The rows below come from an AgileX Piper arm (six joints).
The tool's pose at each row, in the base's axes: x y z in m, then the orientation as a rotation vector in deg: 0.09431, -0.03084, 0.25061, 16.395, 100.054, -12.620; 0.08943, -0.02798, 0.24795, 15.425, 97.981, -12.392; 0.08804, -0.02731, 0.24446, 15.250, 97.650, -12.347; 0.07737, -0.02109, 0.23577, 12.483, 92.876, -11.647; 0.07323, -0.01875, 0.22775, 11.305, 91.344, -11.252; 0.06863, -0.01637, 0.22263, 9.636, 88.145, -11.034; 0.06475, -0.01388, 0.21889, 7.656, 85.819, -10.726; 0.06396, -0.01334, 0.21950, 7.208, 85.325, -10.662
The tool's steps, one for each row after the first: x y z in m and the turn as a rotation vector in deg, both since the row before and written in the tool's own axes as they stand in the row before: 0.00369, 0.00117, -0.00491, -0.672, -2.172, -0.173; 0.00369, 0.00019, -0.00097, -0.125, -0.349, -0.036; 0.01041, 0.00269, -0.01061, -1.992, -5.060, -0.674; 0.00829, 0.00116, -0.00411, -0.935, -1.650, -0.305; 0.00528, 0.00119, -0.00488, -1.081, -3.360, -0.528; 0.00360, 0.00158, -0.00444, -1.385, -2.521, -0.776; -0.00068, 0.00035, -0.00084, -0.313, -0.537, -0.184
